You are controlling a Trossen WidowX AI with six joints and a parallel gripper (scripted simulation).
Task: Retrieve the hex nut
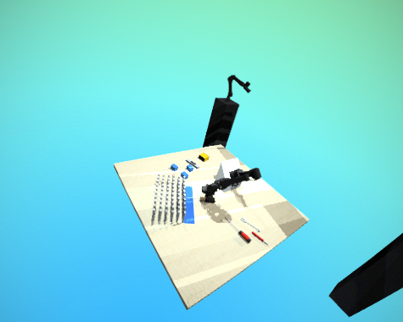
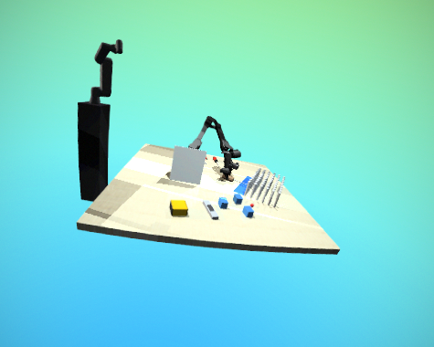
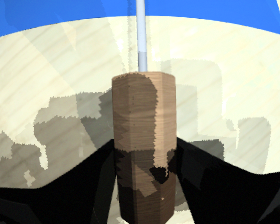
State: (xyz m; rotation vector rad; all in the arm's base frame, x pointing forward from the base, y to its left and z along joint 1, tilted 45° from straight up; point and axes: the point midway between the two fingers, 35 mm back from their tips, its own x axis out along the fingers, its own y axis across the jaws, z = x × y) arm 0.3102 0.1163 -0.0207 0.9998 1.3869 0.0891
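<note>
Right now the wooden-handled tool is 9 cm ahead of my gripper tip and 5 cm to the right of it. Round my gripper tip: grey forked tool 36 cm to the left, 20 cm behind, 1 cm below; grey bar 47 cm to the right, 17 cm behind; blue taped strip 14 cm ahead, 3 cm to the right, 1 cm below.
</note>
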